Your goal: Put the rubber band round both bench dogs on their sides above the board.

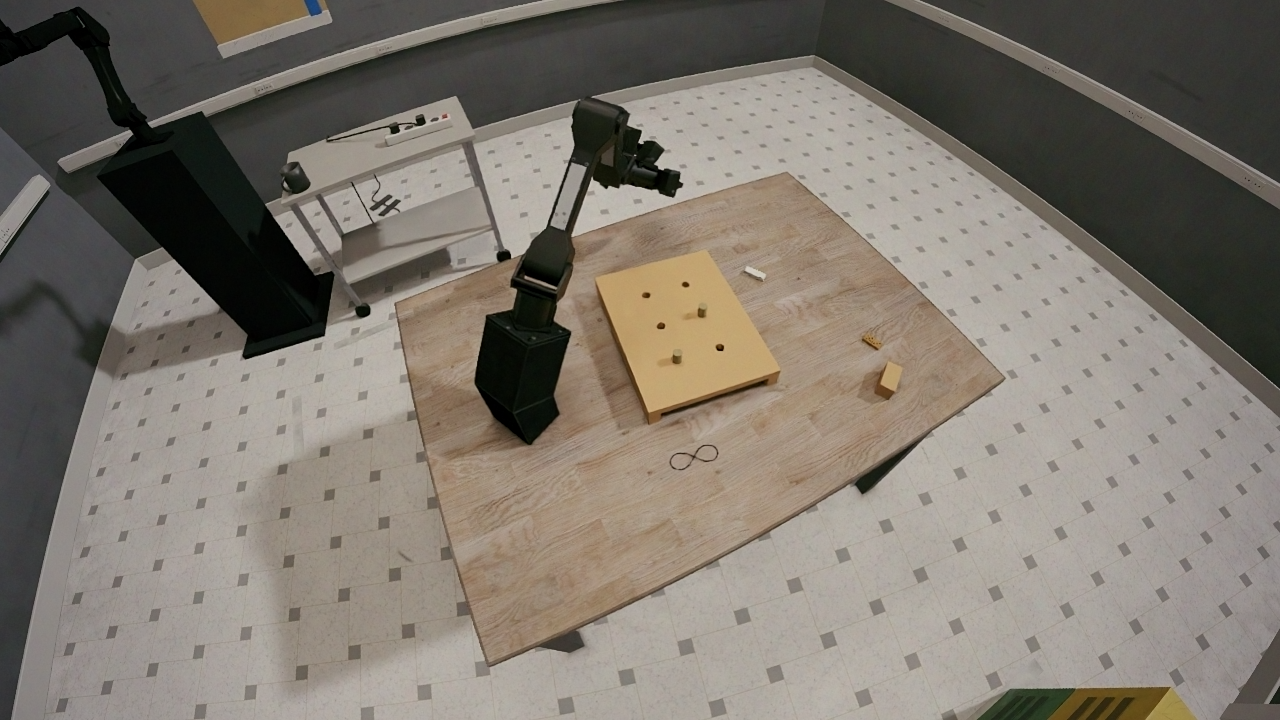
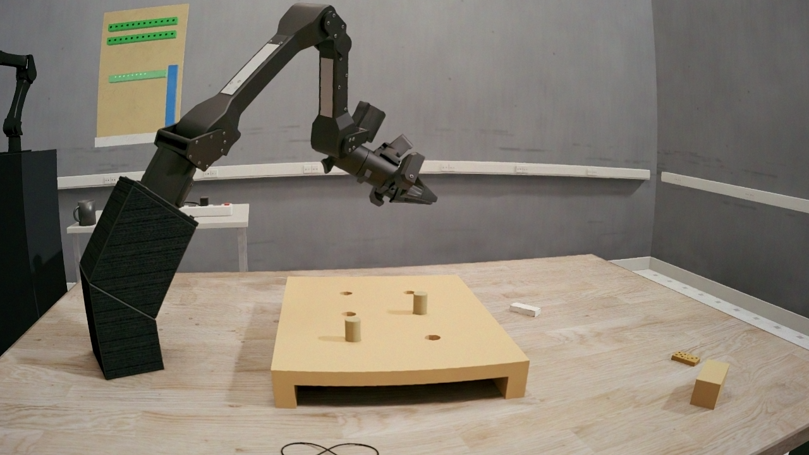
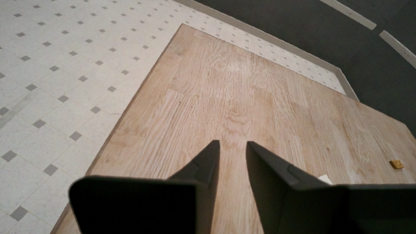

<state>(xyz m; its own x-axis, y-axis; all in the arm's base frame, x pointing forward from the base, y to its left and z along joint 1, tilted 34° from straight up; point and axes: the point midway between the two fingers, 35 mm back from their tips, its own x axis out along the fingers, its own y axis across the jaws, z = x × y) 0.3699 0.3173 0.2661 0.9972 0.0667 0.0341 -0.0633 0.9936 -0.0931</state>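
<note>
The white block lies 210 mm to the right of my hand, 170 mm below it and 160 mm ahead of it. The rest, counted from my hand: wooden block (610 mm to the right, 300 mm ahead, 150 mm below); then domino (500 mm to the right, 330 mm ahead, 170 mm below); then tan board (330 mm to the right, 140 mm below, 90 mm behind).
</note>
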